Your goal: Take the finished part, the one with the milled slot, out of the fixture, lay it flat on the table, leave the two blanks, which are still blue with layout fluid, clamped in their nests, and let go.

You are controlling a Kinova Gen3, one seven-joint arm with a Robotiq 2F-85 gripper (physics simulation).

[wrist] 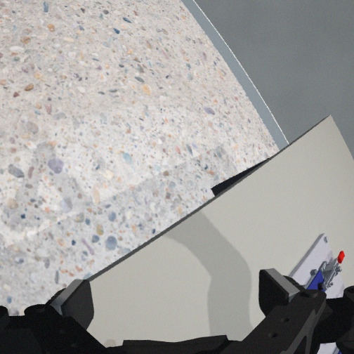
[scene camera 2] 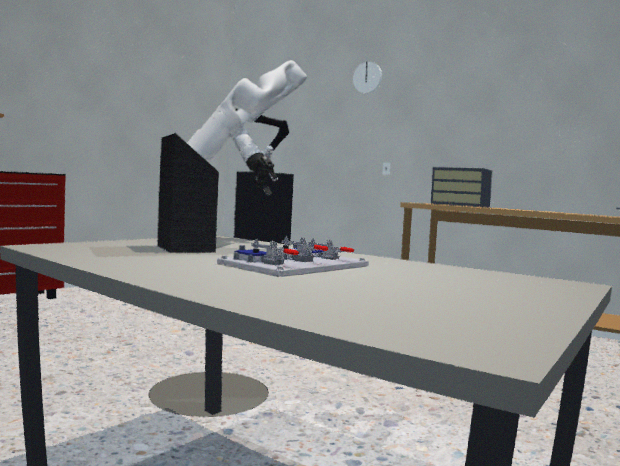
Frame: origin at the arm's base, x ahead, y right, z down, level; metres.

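Seen in the pictures: gripper, fingertip midpoint: [scene camera 2: 273, 187]; arm's base, origin of the base link: [scene camera 2: 193, 159].
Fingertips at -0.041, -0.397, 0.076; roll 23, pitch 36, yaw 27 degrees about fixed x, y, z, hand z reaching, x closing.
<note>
Offsets run from my fingertips to a thing's middle, as dx, dy, dz. "spot": to the spot under its first point. Level surfaces: height alone.
The fixture's pale base plate {spot: +0.589, +0.384, +0.197} [scene camera 2: 320, 267] [wrist: 309, 261] lies on the table {dz +0.208} [scene camera 2: 400, 310] [wrist: 150, 310] with grey clamps and red handles on it. A blue blank {+0.424, +0.463, +0.180} [scene camera 2: 250, 252] [wrist: 315, 281] sits in a nest near one end of the plate. More blue {+0.418, +0.243, +0.182} [scene camera 2: 315, 251] shows between the clamps further right in the scene view. The finished part with the slot cannot be made out; clamps hide much of the nests, and the gripper covers part of the fixture in the wrist view. My gripper [scene camera 2: 270, 184] [wrist: 174, 294] is open and empty, high above the table and to one side of the fixture.
Red clamp handles {spot: +0.563, +0.250, +0.161} [scene camera 2: 346, 249] [wrist: 341, 257] stick out from the clamps. A black pedestal [scene camera 2: 187, 200] stands at the table's far left, beside the arm. Another black block [scene camera 2: 264, 205] stands behind the fixture. The table edge [wrist: 150, 240] crosses the wrist view diagonally, with floor beyond it.
</note>
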